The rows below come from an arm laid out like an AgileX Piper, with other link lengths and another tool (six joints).
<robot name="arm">
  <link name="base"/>
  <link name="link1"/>
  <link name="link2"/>
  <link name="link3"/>
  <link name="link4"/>
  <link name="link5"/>
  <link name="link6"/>
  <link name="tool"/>
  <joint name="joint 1" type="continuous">
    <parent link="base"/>
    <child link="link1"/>
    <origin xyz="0 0 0.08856"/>
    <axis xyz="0 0 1"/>
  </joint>
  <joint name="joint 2" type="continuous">
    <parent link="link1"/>
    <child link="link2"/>
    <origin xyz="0 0 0"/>
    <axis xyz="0 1 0"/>
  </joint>
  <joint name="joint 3" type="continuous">
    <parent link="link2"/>
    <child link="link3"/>
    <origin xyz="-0.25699 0 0.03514"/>
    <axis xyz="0 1 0"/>
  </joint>
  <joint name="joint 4" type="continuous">
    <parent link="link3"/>
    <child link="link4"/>
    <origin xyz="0.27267 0 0.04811"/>
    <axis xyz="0.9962 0 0.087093"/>
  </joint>
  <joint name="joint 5" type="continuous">
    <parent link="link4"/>
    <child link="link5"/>
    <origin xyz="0 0 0"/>
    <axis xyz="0 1 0"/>
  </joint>
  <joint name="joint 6" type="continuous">
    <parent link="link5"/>
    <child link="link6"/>
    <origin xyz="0.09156 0 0.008"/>
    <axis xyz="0.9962 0 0.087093"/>
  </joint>
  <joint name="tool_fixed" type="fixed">
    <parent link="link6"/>
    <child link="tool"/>
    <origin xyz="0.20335 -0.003 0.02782" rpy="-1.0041 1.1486 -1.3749"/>
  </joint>
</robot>
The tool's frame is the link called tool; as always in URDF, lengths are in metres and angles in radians. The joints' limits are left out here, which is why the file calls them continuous.
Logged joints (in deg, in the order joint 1, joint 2, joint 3, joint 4, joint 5, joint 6), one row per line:
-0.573 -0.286 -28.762 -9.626 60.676 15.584
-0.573 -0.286 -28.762 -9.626 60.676 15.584
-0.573 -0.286 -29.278 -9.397 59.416 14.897
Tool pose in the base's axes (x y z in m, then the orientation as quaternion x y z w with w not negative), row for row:
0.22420 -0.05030 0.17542 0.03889 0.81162 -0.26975 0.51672
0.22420 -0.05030 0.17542 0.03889 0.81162 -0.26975 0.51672
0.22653 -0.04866 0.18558 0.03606 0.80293 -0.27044 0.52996
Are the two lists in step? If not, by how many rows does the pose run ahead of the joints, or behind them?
They are in step.
